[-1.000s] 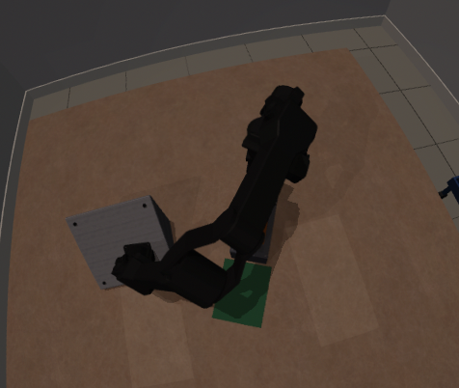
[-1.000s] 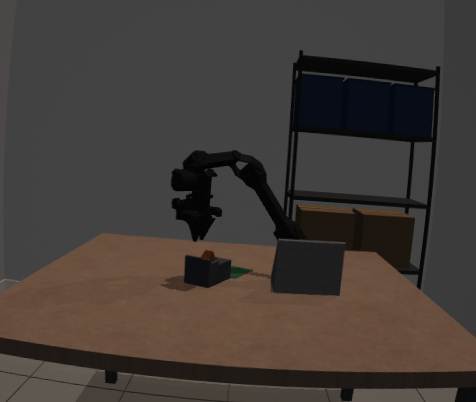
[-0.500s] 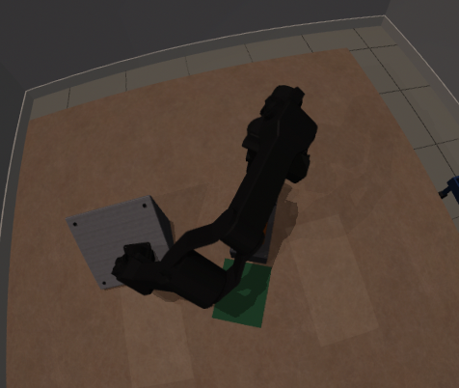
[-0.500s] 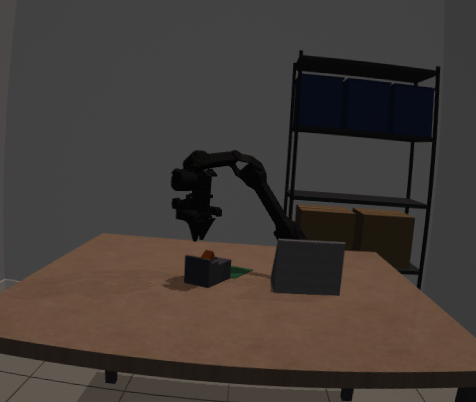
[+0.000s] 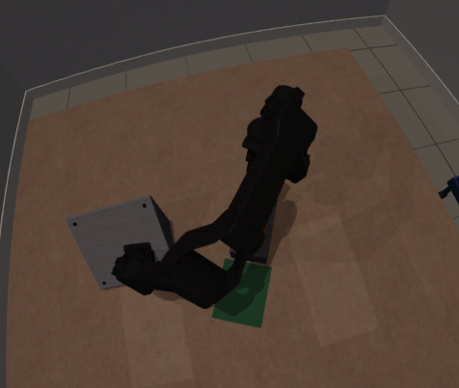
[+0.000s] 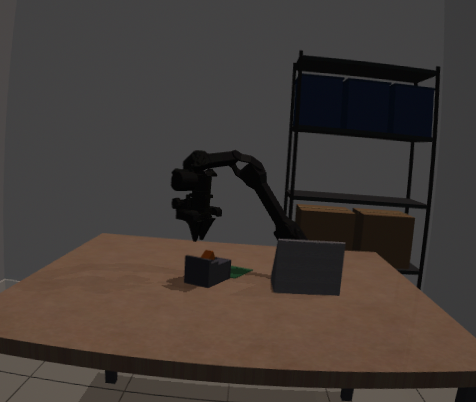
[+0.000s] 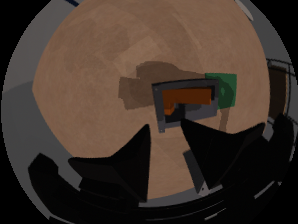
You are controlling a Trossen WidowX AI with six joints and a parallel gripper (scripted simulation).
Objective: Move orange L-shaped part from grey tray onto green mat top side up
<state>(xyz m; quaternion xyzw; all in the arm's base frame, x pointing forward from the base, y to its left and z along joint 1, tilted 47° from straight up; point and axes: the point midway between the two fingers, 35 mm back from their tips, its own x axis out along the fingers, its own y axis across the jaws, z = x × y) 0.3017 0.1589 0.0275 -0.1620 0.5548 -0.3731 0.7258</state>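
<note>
The orange L-shaped part lies 20 mm behind my gripper tip, 40 mm to the right of it and 100 mm below it. Also, from my gripper tip: green mat 90 mm behind, 210 mm to the right, 160 mm below.
</note>
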